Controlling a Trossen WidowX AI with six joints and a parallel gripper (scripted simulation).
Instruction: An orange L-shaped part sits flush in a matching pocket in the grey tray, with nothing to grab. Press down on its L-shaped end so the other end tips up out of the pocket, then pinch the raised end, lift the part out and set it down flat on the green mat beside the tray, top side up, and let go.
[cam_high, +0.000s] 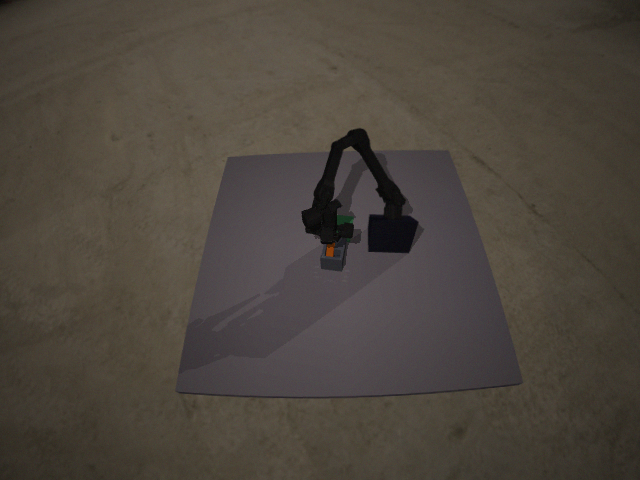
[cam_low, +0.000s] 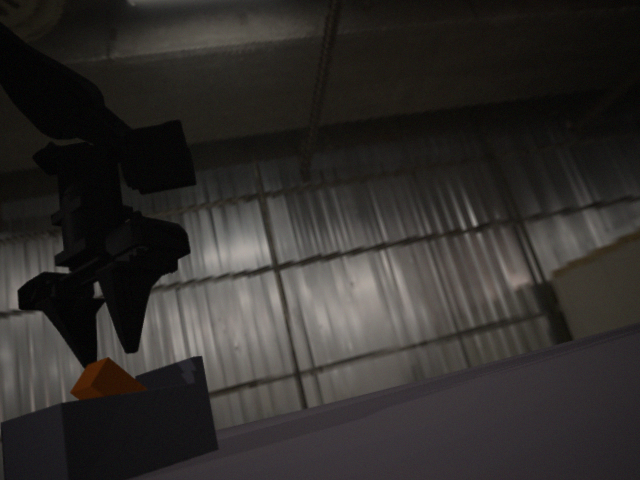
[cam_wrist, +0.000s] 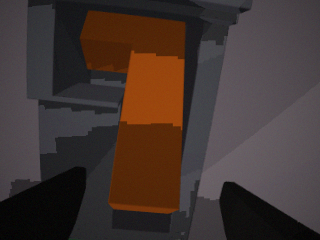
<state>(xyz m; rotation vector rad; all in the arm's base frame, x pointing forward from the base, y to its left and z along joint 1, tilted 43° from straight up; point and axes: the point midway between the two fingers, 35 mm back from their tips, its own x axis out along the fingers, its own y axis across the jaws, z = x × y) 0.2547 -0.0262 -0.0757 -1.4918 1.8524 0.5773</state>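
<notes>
The orange L-shaped part is 10 mm behind my gripper tip, 40 mm to the left of it and 60 mm below it. Also, from my gripper tip: green mat 50 mm behind, 140 mm to the right, 110 mm below.
</notes>
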